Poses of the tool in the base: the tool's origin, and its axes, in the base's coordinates. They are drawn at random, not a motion.
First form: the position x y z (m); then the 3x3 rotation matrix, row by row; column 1 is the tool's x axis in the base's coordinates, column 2 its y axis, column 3 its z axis. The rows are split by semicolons.
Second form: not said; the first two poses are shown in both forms.
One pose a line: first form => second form
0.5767, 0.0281, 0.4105; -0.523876, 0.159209, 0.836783; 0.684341, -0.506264, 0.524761; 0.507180, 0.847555, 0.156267 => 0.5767, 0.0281, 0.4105, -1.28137, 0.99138, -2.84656
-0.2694, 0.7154, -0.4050; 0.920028, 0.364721, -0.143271; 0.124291, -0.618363, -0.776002; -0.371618, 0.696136, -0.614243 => -0.2694, 0.7154, -0.4050, 2.24036, -0.14377, -0.37742
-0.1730, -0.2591, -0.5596; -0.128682, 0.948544, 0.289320; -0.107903, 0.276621, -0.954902; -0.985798, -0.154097, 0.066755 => -0.1730, -0.2591, -0.5596, 1.50100, 0.29352, -1.70564
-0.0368, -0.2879, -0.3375; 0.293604, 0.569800, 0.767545; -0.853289, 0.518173, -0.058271; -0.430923, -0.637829, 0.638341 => -0.0368, -0.2879, -0.3375, 0.09103, 0.87500, -1.09500
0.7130, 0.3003, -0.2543; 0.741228, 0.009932, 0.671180; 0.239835, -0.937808, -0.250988; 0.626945, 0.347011, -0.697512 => 0.7130, 0.3003, -0.2543, 2.79618, 0.73580, -0.01340
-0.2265, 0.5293, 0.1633; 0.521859, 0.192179, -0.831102; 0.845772, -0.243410, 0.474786; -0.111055, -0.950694, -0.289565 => -0.2265, 0.5293, 0.1633, -2.11845, -0.98109, -0.35285
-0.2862, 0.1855, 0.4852; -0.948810, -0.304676, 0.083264; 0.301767, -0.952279, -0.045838; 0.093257, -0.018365, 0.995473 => -0.2862, 0.1855, 0.4852, 0.04601, 0.08336, 2.83088
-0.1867, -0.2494, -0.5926; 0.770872, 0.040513, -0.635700; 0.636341, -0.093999, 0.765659; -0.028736, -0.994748, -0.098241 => -0.1867, -0.2494, -0.5926, -1.69841, -0.68892, -0.05251
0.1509, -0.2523, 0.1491; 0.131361, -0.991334, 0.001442; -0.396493, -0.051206, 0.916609; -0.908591, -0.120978, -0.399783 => 0.1509, -0.2523, 0.1491, -1.98208, 0.00144, 1.43905
